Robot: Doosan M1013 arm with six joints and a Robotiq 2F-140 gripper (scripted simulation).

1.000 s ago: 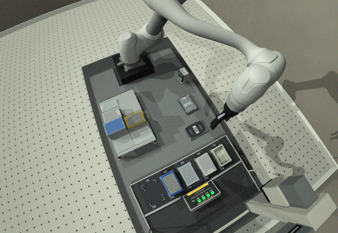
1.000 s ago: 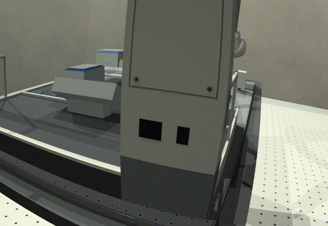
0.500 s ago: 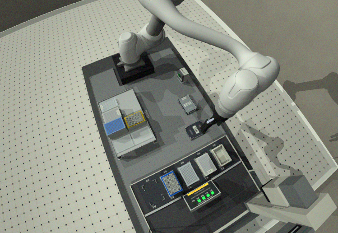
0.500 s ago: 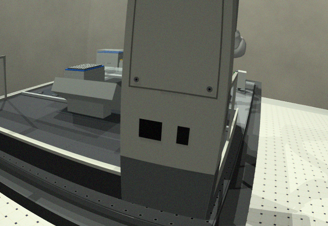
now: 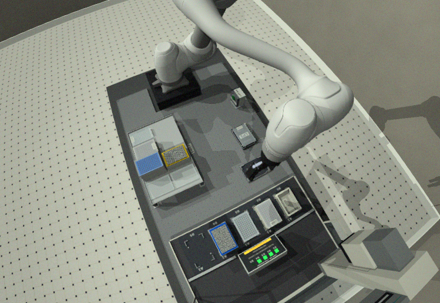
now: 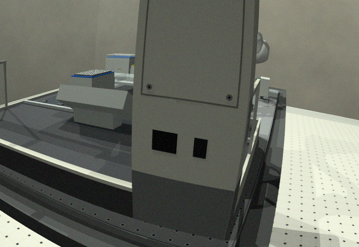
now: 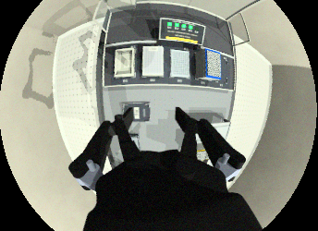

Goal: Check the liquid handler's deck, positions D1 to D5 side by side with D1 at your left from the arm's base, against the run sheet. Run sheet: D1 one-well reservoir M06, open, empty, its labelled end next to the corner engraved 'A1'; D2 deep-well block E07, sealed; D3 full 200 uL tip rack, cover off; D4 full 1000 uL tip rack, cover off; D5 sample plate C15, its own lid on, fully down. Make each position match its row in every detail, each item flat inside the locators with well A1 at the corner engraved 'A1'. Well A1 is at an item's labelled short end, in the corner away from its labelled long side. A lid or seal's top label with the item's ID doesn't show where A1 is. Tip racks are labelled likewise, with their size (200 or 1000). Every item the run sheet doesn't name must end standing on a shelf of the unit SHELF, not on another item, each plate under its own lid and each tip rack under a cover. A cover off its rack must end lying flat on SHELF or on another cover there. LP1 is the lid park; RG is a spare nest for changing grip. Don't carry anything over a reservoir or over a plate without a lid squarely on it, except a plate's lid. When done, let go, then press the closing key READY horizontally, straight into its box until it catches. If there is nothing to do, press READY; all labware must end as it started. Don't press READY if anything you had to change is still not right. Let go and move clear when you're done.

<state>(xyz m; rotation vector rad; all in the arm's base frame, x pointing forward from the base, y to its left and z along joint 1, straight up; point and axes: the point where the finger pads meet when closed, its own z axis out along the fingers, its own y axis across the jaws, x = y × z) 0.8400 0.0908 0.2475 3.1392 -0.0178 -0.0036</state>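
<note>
Right now the white well plate is 260 mm below my hand, 160 mm ahead of it and 130 mm to the right of it. From my hand the other things lie so: one-well reservoir: 250 mm below, 160 mm ahead, 120 mm to the left; then sealed deep-well block: 240 mm below, 160 mm ahead; then spare nest: 310 mm below, 80 mm to the left, 80 mm behind.
</note>
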